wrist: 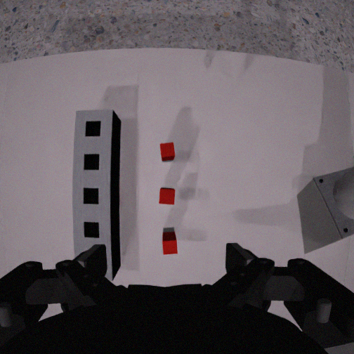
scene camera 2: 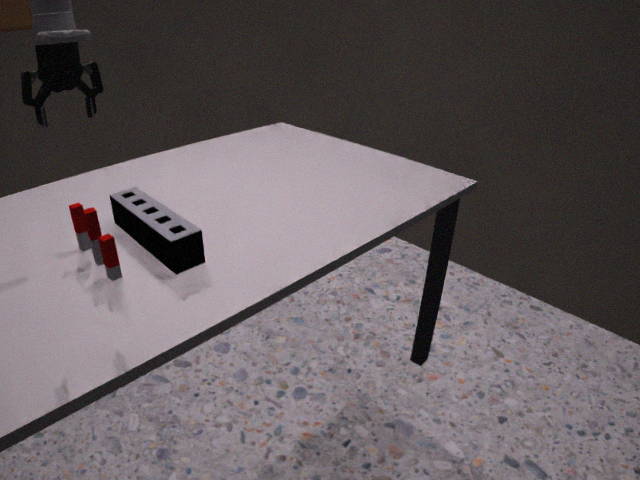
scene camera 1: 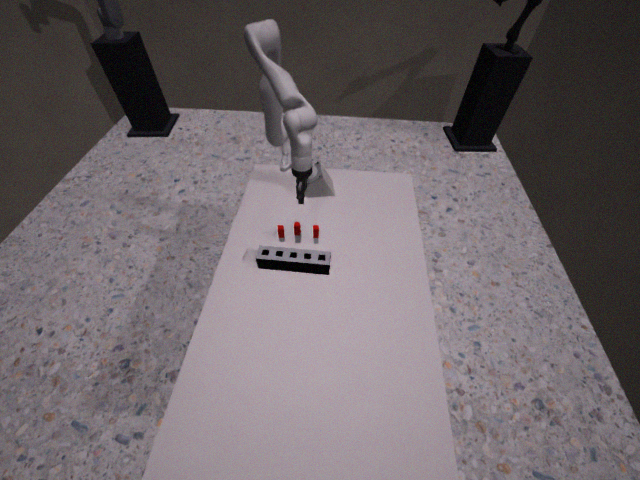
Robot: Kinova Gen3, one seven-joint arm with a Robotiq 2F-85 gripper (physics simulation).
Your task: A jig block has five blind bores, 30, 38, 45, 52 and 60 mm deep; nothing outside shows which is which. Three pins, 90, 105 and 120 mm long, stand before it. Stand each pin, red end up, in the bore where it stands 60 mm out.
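Places are measured from the arm's base along level axes (x back, y right, z up), in millimetres.
Pixels of known places: gripper, between the fingertips: (scene camera 2: 68,121) (scene camera 1: 302,195).
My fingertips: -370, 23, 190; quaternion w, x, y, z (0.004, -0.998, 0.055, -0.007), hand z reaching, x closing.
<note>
For each thing: its middle in the pictures, then the offset to it from my fingertips, as dx, dy, dz. Level surfaces: height alone.
- jig block, middle of its body: (scene camera 2: 153,225) (scene camera 1: 294,260) -127, +45, -257
- left pin, middle of its body: (scene camera 2: 110,257) (scene camera 1: 281,233) +16, +108, -250
- middle pin, middle of its body: (scene camera 2: 95,237) (scene camera 1: 297,233) +6, +32, -235
- right pin, middle of its body: (scene camera 2: 80,227) (scene camera 1: 316,234) +1, -51, -242
- white table, height of its surface: dz -295
The jig block (scene camera 1: 293,266) (scene camera 2: 144,232) (wrist: 92,145) lies on the white table, its visible bores dark and without pins. My gripper hides its lower end in the wrist view. The left pin (scene camera 1: 280,231) (scene camera 2: 109,251) (wrist: 167,151), middle pin (scene camera 1: 297,228) (scene camera 2: 92,224) (wrist: 167,196) and right pin (scene camera 1: 315,231) (scene camera 2: 76,218) (wrist: 170,243) stand upright, red end up, in a row on the block's robot side. The middle one looks tallest. My gripper (scene camera 1: 300,200) (scene camera 2: 67,118) (wrist: 165,257) is open and empty, high above the table and apart from the pins.
The arm's base (scene camera 1: 321,183) (wrist: 315,215) stands at the table's back, beyond the pins. The white table (scene camera 1: 320,361) (scene camera 2: 310,180) (wrist: 40,100) has a side edge near the block's left end. Two dark pedestals (scene camera 1: 134,82) (scene camera 1: 488,98) stand on the floor behind.
</note>
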